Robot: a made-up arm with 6 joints. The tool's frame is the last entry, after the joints.
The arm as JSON. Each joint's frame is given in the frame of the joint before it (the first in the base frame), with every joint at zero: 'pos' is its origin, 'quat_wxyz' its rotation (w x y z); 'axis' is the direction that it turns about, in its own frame. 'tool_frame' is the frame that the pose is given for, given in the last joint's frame.
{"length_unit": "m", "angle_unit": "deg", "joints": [
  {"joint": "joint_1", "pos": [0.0, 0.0, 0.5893], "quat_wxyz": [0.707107, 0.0, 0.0, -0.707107], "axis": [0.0, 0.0, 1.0]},
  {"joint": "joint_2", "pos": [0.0, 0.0, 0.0], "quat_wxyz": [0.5, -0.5, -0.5, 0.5], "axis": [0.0, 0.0, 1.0]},
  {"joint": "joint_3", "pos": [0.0, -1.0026, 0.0], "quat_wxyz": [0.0, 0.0, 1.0, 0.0], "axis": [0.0, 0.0, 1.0]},
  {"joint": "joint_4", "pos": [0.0, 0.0, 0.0], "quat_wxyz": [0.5, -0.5, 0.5, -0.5], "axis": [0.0, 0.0, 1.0]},
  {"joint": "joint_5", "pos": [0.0, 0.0, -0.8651], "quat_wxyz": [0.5, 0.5, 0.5, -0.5], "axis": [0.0, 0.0, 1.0]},
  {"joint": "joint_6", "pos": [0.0, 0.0, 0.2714], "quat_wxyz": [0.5, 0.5, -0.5, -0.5], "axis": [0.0, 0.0, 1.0]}
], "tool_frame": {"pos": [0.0, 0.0, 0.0], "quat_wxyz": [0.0, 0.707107, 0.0, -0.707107]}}
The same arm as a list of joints. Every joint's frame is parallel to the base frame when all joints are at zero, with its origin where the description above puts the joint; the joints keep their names.
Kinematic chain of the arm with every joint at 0, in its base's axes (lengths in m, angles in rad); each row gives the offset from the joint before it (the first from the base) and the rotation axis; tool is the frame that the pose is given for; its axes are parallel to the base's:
joint_1: xyz 0 0 0.5893 axis +z
joint_2: xyz 0 0 0 axis +y
joint_3: xyz 0 0 1.0026 axis -y
joint_4: xyz 0 0 0 axis -x
joint_5: xyz 0.8651 0 0 axis -y
joint_6: xyz 0 -0.2714 0 axis -x
tool: xyz 0 0 0

